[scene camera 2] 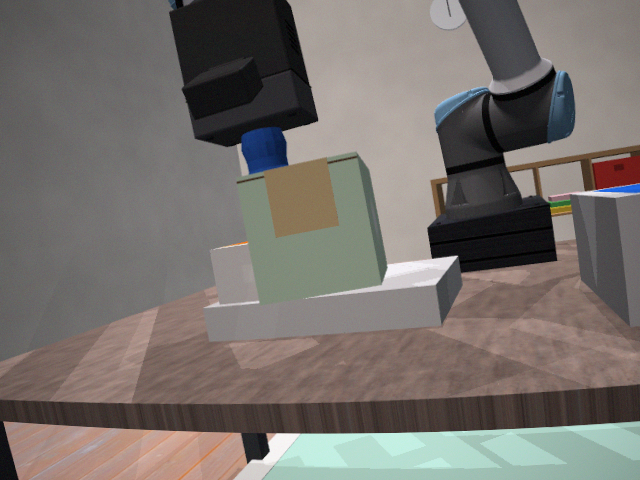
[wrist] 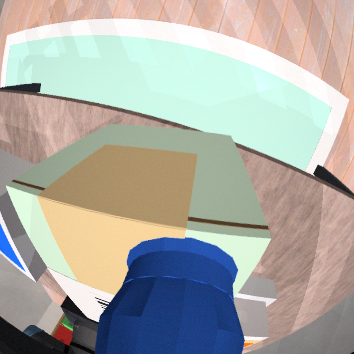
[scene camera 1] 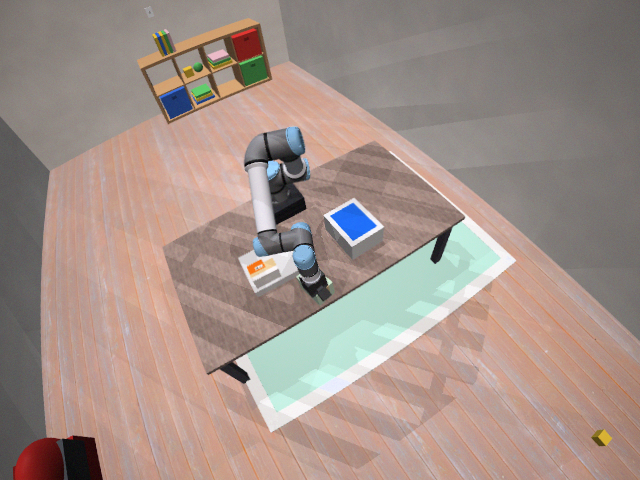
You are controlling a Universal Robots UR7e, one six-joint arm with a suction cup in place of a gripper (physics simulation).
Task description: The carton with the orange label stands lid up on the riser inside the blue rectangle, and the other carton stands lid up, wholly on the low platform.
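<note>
The white carton (scene camera 1: 266, 279) (scene camera 2: 232, 276) (wrist: 254, 315) with the orange label (scene camera 1: 255, 267) stands label up on the left part of the low white platform (scene camera 1: 285, 259) (scene camera 2: 330, 314) (wrist: 261, 287). My suction cup (scene camera 2: 267, 167) (wrist: 182, 247) is on the lid of the pale green carton (scene camera 2: 315, 263) (wrist: 215, 165), which has tan tape. The carton is upright, its bottom at about the height of the platform's top near the front edge; contact cannot be told. The arm mostly hides it in scene camera 1. The blue rectangle (scene camera 1: 353, 221) (scene camera 2: 625, 189) is on top of the white riser (scene camera 1: 368, 243) (scene camera 2: 604, 253).
The arm's base (scene camera 1: 289, 206) (scene camera 2: 491, 237) stands behind the platform and riser. The brown table's front edge (scene camera 2: 320, 417) runs in front of the platform. A shelf unit (scene camera 1: 203, 41) stands against the far wall.
</note>
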